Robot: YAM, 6 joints.
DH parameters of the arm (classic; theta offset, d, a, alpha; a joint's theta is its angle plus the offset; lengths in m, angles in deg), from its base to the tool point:
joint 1: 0 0.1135 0.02 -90
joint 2: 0 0 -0.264 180
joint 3: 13.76 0 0.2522 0
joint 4: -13.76 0 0.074 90
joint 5: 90 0 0 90
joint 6: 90 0.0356 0 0
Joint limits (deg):
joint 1: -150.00..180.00
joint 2: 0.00..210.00
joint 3: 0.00..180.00
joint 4: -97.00..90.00
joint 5: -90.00..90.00
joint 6: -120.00..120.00
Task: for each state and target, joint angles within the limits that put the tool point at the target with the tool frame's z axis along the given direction. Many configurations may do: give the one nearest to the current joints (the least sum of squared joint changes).
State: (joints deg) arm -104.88 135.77 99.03 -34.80 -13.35 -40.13
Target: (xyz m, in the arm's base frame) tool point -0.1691 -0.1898 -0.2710 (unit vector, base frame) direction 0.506 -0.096 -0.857
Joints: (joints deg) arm -135.11 186.91 84.47 -6.30 -25.16 -40.13
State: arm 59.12 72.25 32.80 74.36 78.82 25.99
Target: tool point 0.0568 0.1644 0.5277 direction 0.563 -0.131 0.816
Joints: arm 77.73 69.98 70.71 89.86 35.31 25.99
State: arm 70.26 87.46 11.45 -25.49 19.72 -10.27
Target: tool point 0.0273 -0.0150 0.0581 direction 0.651 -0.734 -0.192
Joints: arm 69.71 126.12 0.13 -31.48 59.93 -10.27
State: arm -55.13 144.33 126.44 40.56 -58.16 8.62
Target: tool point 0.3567 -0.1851 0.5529 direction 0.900 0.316 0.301
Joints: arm -31.16 109.51 131.39 4.51 -47.39 8.62
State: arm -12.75 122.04 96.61 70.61 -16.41 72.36
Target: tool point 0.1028 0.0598 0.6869 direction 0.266 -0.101 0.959
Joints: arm 34.19 76.80 119.12 38.01 13.47 72.36
